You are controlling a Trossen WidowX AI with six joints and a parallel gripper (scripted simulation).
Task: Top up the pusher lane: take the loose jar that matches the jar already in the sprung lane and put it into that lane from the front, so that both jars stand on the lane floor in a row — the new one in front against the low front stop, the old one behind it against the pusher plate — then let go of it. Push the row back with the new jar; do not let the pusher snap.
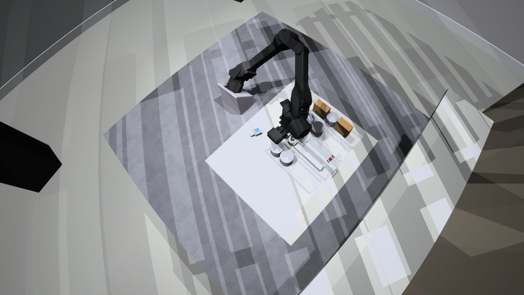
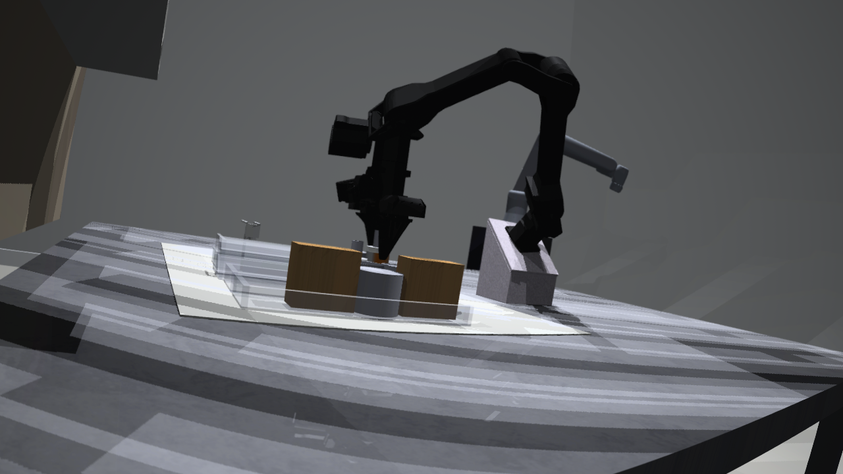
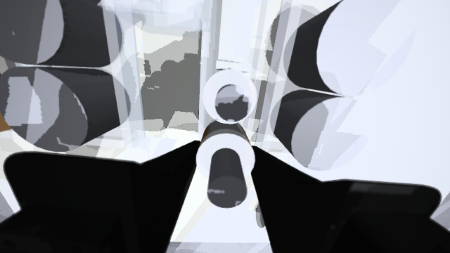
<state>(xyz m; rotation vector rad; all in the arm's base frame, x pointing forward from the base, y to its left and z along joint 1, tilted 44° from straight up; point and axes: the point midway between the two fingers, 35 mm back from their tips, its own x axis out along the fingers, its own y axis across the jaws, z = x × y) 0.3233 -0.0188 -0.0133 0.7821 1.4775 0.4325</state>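
The clear sprung lane is 150 mm ahead of my gripper tip and 30 mm below it. Also, from my gripper tip: small blue-banded jar 130 mm behind, 70 mm to the right, 40 mm below; then red marker 220 mm ahead, 20 mm above.
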